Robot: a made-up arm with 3 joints. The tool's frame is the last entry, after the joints.
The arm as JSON. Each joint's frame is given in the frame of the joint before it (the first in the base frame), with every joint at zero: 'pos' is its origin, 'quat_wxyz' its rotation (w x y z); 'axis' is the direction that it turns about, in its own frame. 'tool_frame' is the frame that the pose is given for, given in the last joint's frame.
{
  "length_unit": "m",
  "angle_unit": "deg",
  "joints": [
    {
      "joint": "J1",
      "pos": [
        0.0,
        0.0,
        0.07
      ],
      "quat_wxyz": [
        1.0,
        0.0,
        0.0,
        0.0
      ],
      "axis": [
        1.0,
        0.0,
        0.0
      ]
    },
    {
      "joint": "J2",
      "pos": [
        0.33,
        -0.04,
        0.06
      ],
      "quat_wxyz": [
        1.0,
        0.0,
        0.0,
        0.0
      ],
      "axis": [
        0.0,
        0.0,
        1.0
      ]
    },
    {
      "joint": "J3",
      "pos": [
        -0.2,
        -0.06,
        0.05
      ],
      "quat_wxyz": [
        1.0,
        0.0,
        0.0,
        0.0
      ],
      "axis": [
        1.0,
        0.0,
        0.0
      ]
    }
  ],
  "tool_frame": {
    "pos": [
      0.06,
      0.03,
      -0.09
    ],
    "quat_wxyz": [
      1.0,
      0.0,
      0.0,
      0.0
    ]
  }
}
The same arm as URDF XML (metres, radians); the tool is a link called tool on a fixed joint. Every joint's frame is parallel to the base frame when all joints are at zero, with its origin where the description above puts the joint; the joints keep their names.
<robot name="arm">
  <link name="base_link"/>
  <link name="link1"/>
  <link name="link2"/>
  <link name="link3"/>
  <link name="tool"/>
  <joint name="J1" type="continuous">
    <parent link="base_link"/>
    <child link="link1"/>
    <origin xyz="0 0 0.07" rpy="0 0 0"/>
    <axis xyz="1 0 0"/>
  </joint>
  <joint name="J2" type="continuous">
    <parent link="link1"/>
    <child link="link2"/>
    <origin xyz="0.33 -0.04 0.06" rpy="0 0 0"/>
    <axis xyz="0 0 1"/>
  </joint>
  <joint name="J3" type="continuous">
    <parent link="link2"/>
    <child link="link3"/>
    <origin xyz="-0.2 -0.06 0.05" rpy="0 0 0"/>
    <axis xyz="1 0 0"/>
  </joint>
  <joint name="tool_joint" type="fixed">
    <parent link="link3"/>
    <child link="tool"/>
    <origin xyz="0.06 0.03 -0.09" rpy="0 0 0"/>
  </joint>
</robot>

